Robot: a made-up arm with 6 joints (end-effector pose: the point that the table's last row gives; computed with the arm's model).
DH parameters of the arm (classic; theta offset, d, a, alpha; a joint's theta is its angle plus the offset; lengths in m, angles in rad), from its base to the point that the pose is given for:
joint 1: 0 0.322 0 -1.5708
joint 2: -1.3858 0 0.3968 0
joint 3: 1.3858 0 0.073 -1.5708
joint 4: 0 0.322 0 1.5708
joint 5: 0 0 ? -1.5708
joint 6: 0 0.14 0 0
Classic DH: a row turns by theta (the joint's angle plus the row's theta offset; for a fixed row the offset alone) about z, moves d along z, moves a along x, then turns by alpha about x.
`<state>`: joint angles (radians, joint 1 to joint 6).
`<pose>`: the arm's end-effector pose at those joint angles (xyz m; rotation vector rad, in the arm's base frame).
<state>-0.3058 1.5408 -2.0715 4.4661 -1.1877 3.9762</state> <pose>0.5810 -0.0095 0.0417 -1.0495 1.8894 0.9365</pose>
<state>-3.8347 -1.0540 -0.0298 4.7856 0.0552 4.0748</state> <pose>-0.1790 0.0163 0.4303 -2.2452 0.1821 1.0552</pose>
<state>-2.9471 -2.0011 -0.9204 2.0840 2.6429 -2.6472</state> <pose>0.4981 -0.0471 0.5047 1.6242 1.9143 0.0967</pose>
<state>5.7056 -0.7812 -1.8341 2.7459 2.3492 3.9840</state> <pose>-0.1935 0.2075 1.0302 1.4001 -1.9842 -1.8198</pose>
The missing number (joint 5, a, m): 0.11
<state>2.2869 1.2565 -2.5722 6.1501 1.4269 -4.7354</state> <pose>-0.5244 0.6274 0.2123 2.8493 1.1473 0.2471</pose>
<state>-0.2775 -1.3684 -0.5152 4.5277 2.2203 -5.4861</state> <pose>-0.1352 -0.1434 0.6725 0.8036 -1.4068 0.1606</pose>
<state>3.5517 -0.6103 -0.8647 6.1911 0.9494 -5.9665</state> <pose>-0.3037 -0.1271 0.6596 0.1659 -2.6109 0.1409</pose>
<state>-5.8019 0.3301 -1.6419 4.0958 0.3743 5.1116</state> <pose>0.5858 0.3531 0.5831 -0.3506 1.5664 -0.0652</pose>
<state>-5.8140 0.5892 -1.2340 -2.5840 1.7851 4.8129</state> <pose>0.6490 0.2340 0.4118 -0.3211 0.8412 -1.2443</pose>
